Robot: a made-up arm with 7 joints.
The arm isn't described. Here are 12 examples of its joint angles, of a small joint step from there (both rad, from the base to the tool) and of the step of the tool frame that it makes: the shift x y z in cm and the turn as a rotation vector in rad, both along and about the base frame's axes.
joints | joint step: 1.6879 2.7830 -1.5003 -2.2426 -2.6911 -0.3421 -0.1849 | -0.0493 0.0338 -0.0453 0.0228 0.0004 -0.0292 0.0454
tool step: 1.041 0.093 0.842 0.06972 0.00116 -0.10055
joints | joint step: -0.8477 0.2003 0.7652 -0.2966 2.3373 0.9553 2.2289 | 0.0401 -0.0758 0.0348 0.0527 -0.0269 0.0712 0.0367
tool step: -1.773 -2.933 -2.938 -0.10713 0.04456 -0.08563
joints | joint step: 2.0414 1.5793 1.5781 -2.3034 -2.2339 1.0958 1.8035 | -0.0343 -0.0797 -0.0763 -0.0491 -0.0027 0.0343 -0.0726
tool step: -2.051 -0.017 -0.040 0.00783 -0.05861 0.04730
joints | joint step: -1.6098 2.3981 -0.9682 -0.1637 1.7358 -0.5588 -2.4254 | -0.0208 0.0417 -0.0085 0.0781 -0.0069 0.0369 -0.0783
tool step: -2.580 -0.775 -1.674 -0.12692 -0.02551 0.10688
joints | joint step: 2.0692 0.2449 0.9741 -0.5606 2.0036 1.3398 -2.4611 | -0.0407 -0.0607 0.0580 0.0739 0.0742 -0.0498 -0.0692
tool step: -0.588 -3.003 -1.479 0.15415 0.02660 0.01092
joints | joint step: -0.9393 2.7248 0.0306 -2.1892 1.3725 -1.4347 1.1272 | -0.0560 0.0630 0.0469 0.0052 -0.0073 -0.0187 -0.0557
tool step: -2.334 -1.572 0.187 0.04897 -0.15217 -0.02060
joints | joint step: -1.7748 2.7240 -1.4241 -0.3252 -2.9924 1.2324 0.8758 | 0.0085 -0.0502 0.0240 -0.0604 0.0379 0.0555 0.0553
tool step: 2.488 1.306 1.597 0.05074 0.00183 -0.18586
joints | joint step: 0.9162 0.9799 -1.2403 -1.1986 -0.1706 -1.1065 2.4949 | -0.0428 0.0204 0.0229 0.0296 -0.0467 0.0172 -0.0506
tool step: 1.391 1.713 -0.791 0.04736 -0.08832 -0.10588
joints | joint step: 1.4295 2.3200 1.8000 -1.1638 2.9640 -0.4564 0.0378 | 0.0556 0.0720 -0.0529 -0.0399 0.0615 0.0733 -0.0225
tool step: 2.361 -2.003 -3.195 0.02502 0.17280 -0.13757
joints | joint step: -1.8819 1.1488 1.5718 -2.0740 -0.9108 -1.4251 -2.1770 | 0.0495 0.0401 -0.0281 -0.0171 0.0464 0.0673 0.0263
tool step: -1.278 -0.410 0.122 0.05915 0.01832 0.01834
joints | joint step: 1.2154 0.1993 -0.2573 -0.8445 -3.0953 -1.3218 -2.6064 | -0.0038 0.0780 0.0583 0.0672 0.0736 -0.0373 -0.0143
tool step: -1.500 3.647 1.368 0.09002 0.11654 0.03262
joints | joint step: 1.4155 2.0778 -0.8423 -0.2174 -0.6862 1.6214 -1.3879 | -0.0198 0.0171 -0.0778 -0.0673 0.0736 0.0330 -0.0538
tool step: -0.309 0.135 -0.414 0.02453 -0.02150 0.01348
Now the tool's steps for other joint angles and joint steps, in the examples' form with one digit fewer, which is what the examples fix.
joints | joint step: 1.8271 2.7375 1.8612 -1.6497 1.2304 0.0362 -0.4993 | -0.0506 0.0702 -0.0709 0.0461 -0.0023 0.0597 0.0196
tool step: 0.77 -1.91 -0.62 0.0719 0.0618 -0.0048
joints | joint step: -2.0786 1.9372 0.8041 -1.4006 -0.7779 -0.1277 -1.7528 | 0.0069 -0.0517 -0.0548 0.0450 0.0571 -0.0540 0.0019
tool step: 1.98 0.72 2.24 0.0862 0.1047 -0.0352
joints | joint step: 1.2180 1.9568 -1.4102 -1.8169 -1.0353 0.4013 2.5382 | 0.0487 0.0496 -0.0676 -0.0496 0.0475 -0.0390 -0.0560
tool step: 0.17 -0.78 2.35 -0.0152 0.1508 0.0500
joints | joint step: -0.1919 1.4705 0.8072 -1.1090 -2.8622 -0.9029 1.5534 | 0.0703 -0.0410 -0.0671 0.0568 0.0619 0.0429 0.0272
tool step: 0.63 1.26 -3.58 -0.0912 0.0690 -0.0116
